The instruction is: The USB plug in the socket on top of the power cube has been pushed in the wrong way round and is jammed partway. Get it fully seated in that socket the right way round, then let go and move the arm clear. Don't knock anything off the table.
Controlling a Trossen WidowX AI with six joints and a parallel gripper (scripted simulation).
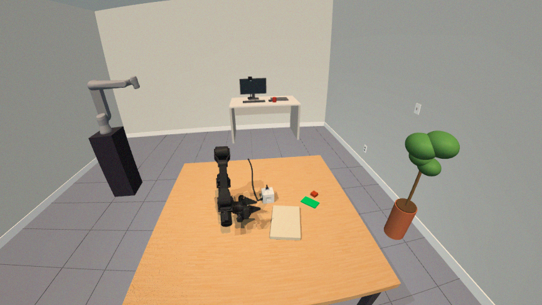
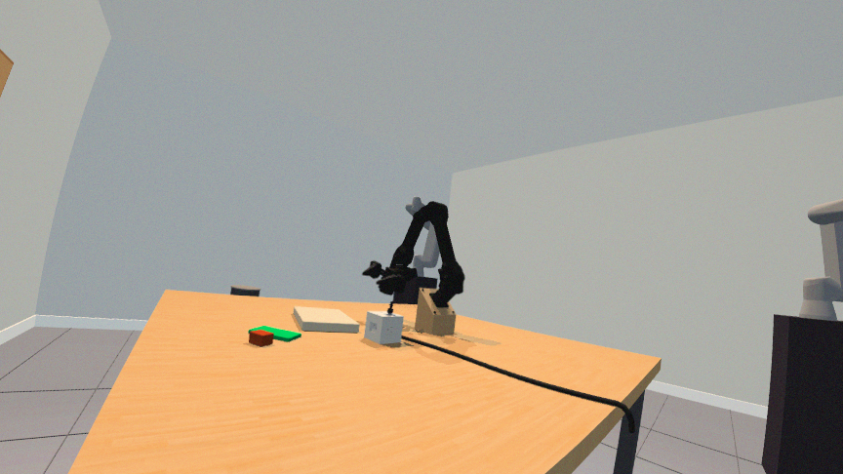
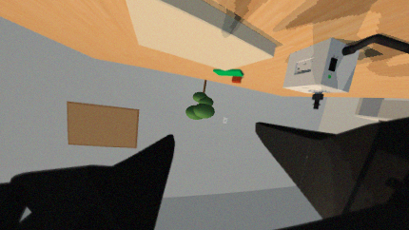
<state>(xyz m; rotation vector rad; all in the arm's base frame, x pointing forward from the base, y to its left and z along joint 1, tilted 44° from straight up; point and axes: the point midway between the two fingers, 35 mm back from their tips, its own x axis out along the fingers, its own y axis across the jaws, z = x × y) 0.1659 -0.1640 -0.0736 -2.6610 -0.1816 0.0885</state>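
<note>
The dark USB plug lies 8 cm ahead of my gripper tip, 24 cm to the left of it and 7 cm below it. From my gripper tip the other things lie so: beige flat box (15 cm ahead, 1 cm to the right, 15 cm below); then small red block (42 cm ahead, 20 cm to the left, 15 cm below); then green flat block (36 cm ahead, 13 cm to the left, 16 cm below).
</note>
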